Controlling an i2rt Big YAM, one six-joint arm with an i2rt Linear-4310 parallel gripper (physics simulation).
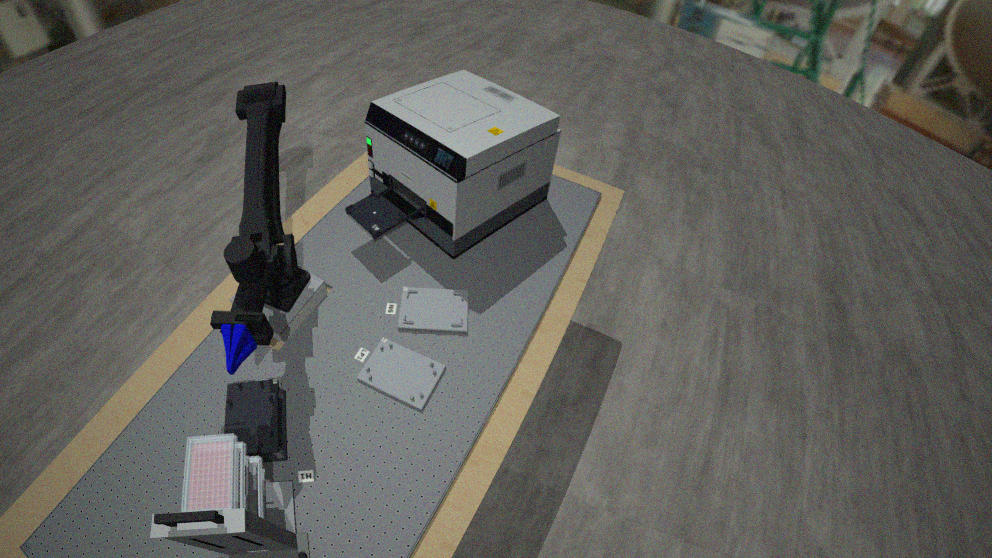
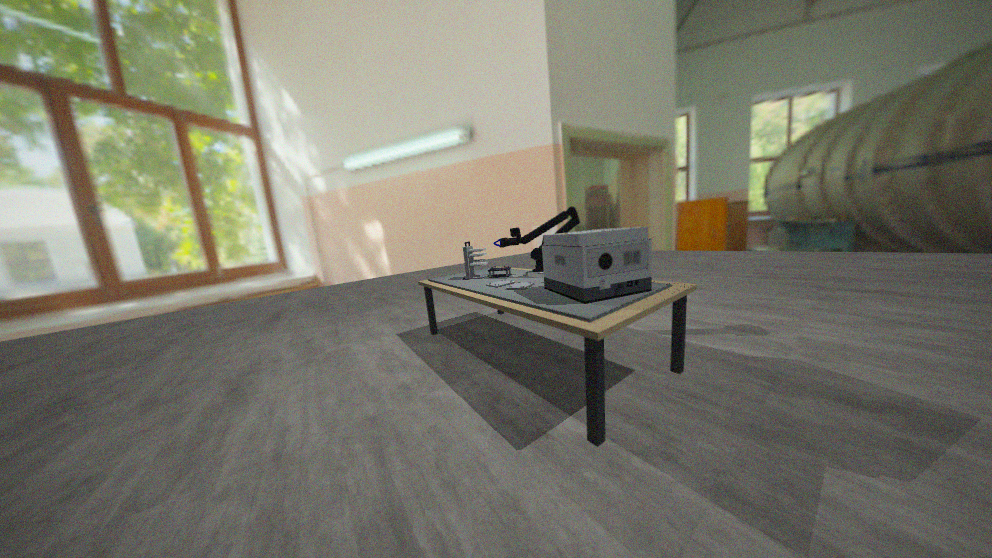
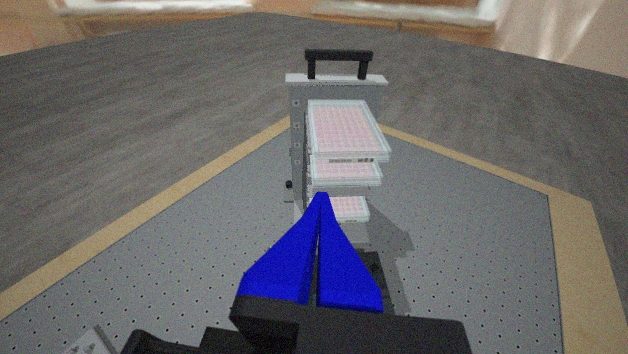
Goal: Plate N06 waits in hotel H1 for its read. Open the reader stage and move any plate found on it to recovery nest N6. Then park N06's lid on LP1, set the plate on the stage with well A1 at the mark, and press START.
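Places are measured from the arm's base along level axes (x left, y down, z back), in centimetres.
Where they show: gripper, between the fingertips: (image 1: 230,373) (image 2: 493,243) (image 3: 321,198); arm's base, origin of its link: (image 1: 286,288) (image 2: 542,270).
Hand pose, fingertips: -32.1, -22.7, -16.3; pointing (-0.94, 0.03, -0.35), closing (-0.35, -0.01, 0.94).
Note:
Things, the pixels of their centre, and the offset from my fingertips, as dx, dy, dz. "spot": a spot on its surface instead. Level surfaces: height alone.
- hotel H1, middle of its body: (image 3: 333,154) (image 1: 230,510) (image 2: 473,259) -19.1, +11.8, -6.1
- top plate, middle of its body: (image 3: 343,123) (image 1: 208,473) -15.7, +3.6, -4.0
- reader, middle of its body: (image 1: 461,152) (image 2: 592,260) +85.8, +10.9, -10.7
- Recovery nest N6, middle of its body: (image 1: 434,309) (image 2: 520,285) +42.1, +25.6, -20.0
- lid park LP1, middle of its body: (image 1: 401,371) (image 2: 500,282) +23.5, +25.5, -19.3
- black handle, a spot on its surface: (image 3: 339,55) spot: -22.0, -2.6, -7.8
- bench, height of its surface: dy +27.8
My gripper (image 1: 231,372) (image 2: 496,243) (image 3: 321,198) is shut with nothing between its blue fingers. It hangs above the bench on the near side of hotel H1 (image 1: 235,520) (image 2: 468,262) (image 3: 336,80). Pink plates sit on the hotel's shelves, with the top plate (image 1: 210,475) (image 3: 345,127) at the highest level; their labels are too blurred to tell N06. The reader (image 1: 461,138) (image 2: 603,263) has its stage (image 1: 375,212) out, with no plate showing on it. Recovery nest N6 (image 1: 433,310) and lid park LP1 (image 1: 402,374) bear no plate or lid. The START button cannot be picked out.
A dark raised stand (image 1: 255,416) (image 3: 374,265) lies between the gripper and the hotel. The hotel has a black handle (image 3: 339,55) on top. The bench (image 1: 527,388) (image 2: 548,317) has a wooden rim around a grey perforated board. A green light (image 1: 369,141) shows on the reader's front.

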